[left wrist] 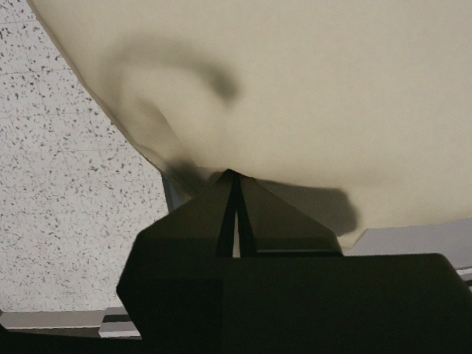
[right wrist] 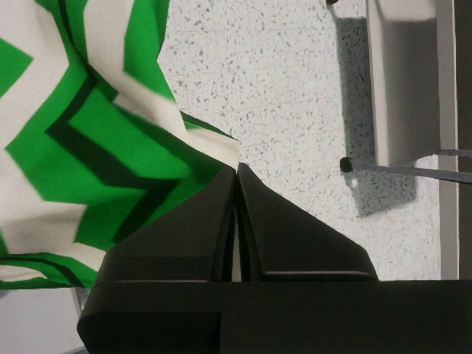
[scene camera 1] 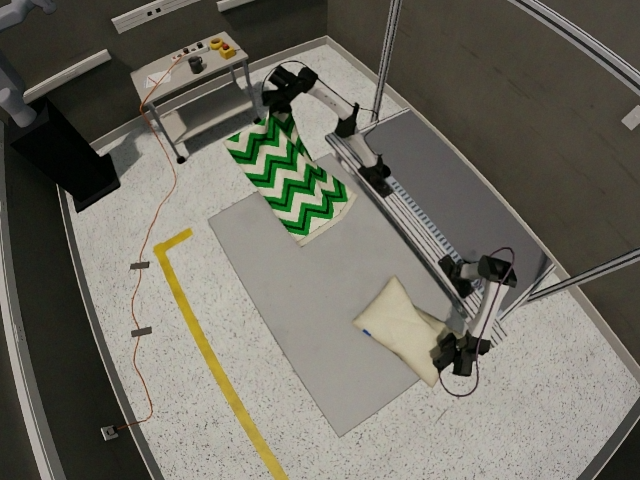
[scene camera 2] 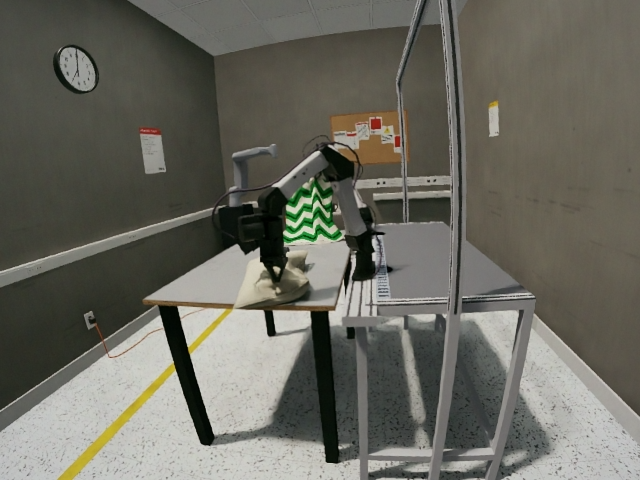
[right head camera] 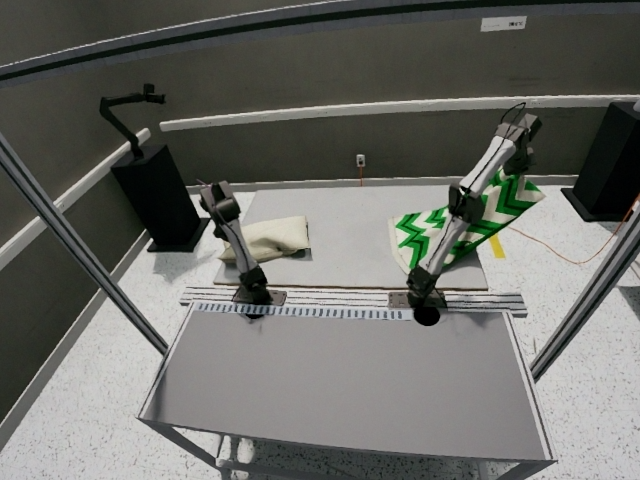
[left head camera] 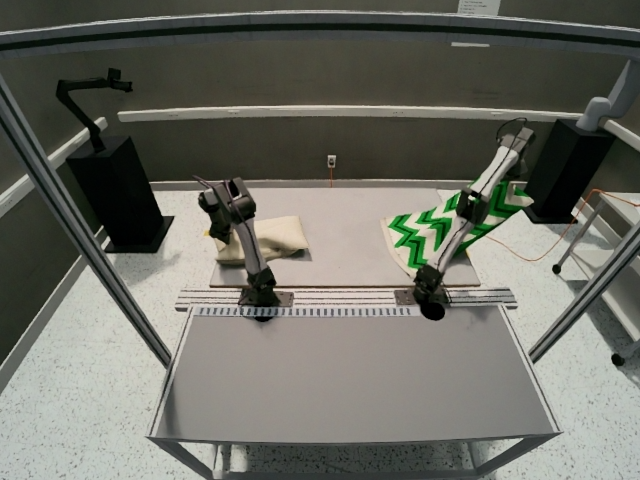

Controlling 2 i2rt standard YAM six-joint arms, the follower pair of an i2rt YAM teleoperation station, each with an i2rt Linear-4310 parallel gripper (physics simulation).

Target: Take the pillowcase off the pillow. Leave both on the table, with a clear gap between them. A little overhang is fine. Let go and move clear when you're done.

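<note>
The cream pillow lies at the left of the table in the head views, one end slightly past the table's edge. My left gripper is shut on the fabric at its outer end. The green and white zigzag pillowcase is off the pillow, far to the right. My right gripper is shut on its far end and holds it up high, beyond the table's right edge; the open hem end rests on the table.
The grey table shows between pillow and pillowcase. The arm rail runs along its near side. In scene camera 1, a cart with a dark mug stands on the floor beyond the raised pillowcase.
</note>
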